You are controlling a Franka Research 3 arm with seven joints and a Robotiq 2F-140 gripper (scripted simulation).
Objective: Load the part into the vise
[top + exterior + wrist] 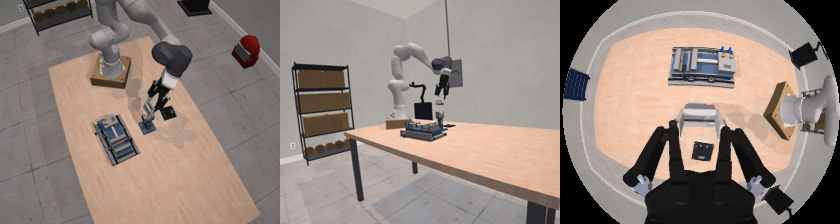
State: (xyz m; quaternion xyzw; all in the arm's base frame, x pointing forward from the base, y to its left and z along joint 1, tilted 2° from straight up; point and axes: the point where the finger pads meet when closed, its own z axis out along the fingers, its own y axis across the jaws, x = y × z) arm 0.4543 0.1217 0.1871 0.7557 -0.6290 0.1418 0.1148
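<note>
Now: the part 1 cm to the right of my hand and 2 cm below it. The rest, counted from my hand: vise 3 cm ahead, 22 cm to the right, 22 cm below; then black infeed plate 6 cm behind, 16 cm to the left, 25 cm below.
</note>
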